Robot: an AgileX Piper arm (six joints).
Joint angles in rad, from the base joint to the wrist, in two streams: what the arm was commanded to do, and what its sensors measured. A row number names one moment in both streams.
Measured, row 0:
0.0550, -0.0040, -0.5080, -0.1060, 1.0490, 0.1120
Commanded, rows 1 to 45:
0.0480, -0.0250, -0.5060, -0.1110, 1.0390, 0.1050
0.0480, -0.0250, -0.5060, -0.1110, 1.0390, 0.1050
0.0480, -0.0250, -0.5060, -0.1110, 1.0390, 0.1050
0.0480, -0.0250, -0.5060, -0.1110, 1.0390, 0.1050
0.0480, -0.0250, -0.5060, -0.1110, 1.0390, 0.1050
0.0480, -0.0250, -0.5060, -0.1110, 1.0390, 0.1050
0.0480, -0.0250, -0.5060, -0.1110, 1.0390, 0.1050
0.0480, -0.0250, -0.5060, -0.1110, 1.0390, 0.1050
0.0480, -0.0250, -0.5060, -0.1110, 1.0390, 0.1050
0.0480, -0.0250, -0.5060, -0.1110, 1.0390, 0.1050
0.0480, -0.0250, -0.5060, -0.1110, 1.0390, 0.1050
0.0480, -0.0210, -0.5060, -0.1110, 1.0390, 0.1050
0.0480, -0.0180, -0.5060, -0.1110, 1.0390, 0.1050
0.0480, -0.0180, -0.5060, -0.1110, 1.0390, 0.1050
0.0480, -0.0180, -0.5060, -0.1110, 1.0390, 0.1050
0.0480, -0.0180, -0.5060, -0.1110, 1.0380, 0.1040
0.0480, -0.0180, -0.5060, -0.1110, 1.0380, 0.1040
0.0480, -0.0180, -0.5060, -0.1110, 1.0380, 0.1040
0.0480, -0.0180, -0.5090, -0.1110, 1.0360, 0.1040
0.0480, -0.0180, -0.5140, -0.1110, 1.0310, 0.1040
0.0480, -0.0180, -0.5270, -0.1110, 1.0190, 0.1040
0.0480, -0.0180, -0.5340, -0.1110, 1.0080, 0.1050
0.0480, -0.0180, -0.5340, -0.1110, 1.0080, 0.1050
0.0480, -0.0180, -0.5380, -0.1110, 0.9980, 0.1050
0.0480, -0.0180, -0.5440, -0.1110, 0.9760, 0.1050
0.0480, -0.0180, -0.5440, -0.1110, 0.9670, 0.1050
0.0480, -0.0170, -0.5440, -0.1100, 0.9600, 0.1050
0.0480, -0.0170, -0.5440, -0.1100, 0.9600, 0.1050
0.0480, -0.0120, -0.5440, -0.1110, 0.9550, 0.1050
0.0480, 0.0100, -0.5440, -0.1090, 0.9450, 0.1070
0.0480, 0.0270, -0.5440, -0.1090, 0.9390, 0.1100
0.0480, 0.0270, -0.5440, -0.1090, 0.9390, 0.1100
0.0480, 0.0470, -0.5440, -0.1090, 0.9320, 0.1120
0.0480, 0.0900, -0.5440, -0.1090, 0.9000, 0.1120
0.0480, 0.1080, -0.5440, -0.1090, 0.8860, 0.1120
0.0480, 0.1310, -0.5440, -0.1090, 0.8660, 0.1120
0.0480, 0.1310, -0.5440, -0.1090, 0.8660, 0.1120
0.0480, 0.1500, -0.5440, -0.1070, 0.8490, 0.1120
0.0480, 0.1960, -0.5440, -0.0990, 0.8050, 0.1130
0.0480, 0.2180, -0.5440, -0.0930, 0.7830, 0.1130
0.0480, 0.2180, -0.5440, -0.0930, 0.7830, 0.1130
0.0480, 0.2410, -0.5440, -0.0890, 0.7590, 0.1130
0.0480, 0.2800, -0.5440, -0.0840, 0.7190, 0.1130
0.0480, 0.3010, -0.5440, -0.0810, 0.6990, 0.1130
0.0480, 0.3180, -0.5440, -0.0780, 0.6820, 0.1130
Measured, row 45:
0.0540, 0.2760, -0.5370, -0.0890, 0.7470, 0.1120
